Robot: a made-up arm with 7 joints. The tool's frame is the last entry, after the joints.
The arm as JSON. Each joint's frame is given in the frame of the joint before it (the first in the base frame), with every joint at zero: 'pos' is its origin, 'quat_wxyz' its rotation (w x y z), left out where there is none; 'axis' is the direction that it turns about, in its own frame. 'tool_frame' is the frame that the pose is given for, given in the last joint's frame.
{
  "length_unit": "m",
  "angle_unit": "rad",
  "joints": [
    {
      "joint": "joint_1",
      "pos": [
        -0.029,
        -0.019,
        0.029
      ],
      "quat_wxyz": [
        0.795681,
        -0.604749,
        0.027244,
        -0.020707
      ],
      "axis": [
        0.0,
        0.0,
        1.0
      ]
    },
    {
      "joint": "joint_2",
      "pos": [
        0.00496,
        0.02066,
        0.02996
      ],
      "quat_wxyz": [
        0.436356,
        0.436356,
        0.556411,
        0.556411
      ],
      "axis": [
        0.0,
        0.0,
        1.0
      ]
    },
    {
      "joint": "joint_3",
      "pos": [
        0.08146,
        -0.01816,
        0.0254
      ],
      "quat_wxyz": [
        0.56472,
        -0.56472,
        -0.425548,
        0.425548
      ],
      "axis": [
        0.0,
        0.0,
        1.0
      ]
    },
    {
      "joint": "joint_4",
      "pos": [
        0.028,
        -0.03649,
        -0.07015
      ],
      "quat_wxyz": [
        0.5,
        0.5,
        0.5,
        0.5
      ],
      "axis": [
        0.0,
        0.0,
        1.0
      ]
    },
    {
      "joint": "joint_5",
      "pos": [
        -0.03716,
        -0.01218,
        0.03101
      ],
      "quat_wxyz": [
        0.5,
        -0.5,
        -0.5,
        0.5
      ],
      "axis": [
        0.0,
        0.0,
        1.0
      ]
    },
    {
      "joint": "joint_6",
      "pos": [
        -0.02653,
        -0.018,
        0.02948
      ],
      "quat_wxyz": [
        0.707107,
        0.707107,
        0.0,
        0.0
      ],
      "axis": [
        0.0,
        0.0,
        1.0
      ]
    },
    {
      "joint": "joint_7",
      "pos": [
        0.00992,
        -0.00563,
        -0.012
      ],
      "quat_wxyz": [
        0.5,
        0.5,
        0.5,
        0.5
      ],
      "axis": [
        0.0,
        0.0,
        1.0
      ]
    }
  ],
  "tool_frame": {
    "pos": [
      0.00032,
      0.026,
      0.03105
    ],
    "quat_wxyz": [
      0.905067,
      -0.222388,
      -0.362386,
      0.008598
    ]
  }
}
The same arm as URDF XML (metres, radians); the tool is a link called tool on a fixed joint. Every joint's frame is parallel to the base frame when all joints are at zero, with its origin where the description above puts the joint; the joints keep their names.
<robot name="arm">
  <joint name="joint_1" type="continuous">
    <parent link="base"/>
    <child link="link1"/>
    <origin xyz="-0.029 -0.019 0.029"/>
    <axis xyz="0.068403 0.961235 0.26711"/>
  </joint>
  <joint name="joint_2" type="continuous">
    <parent link="link1"/>
    <child link="link2"/>
    <origin xyz="0.007 0.034 -0.012"/>
    <axis xyz="0.968889 -0.0002 -0.247497"/>
  </joint>
  <joint name="joint_3" type="continuous">
    <parent link="link2"/>
    <child link="link3"/>
    <origin xyz="0.004 0.005 -0.087"/>
    <axis xyz="0.247497 -0.0001 0.968889"/>
  </joint>
  <joint name="joint_4" type="continuous">
    <parent link="link3"/>
    <child link="link4"/>
    <origin xyz="0.018 0.028 -0.077"/>
    <axis xyz="0.0002 1 0"/>
  </joint>
  <joint name="joint_5" type="continuous">
    <parent link="link4"/>
    <child link="link5"/>
    <origin xyz="0.033 0.031 -0.021"/>
    <axis xyz="0.968889 -0.0002 -0.247497"/>
  </joint>
  <joint name="joint_6" type="continuous">
    <parent link="link5"/>
    <child link="link6"/>
    <origin xyz="0.022 0.018 -0.033"/>
    <axis xyz="0.0002 1 0"/>
  </joint>
  <joint name="joint_7" type="continuous">
    <parent link="link6"/>
    <child link="link7"/>
    <origin xyz="-0.003 -0.012 0.011"/>
    <axis xyz="0.247497 -0.0001 0.968889"/>
  </joint>
  <joint name="tool_fixed" type="fixed">
    <parent link="link7"/>
    <child link="tool"/>
    <origin xyz="0.008 0.026 0.03" rpy="-0.5049 -0.4661 0.199"/>
  </joint>
  <link name="base"/>
  <link name="link1"/>
  <link name="link2"/>
  <link name="link3"/>
  <link name="link4"/>
  <link name="link5"/>
  <link name="link6"/>
  <link name="link7"/>
  <link name="tool"/>
</robot>

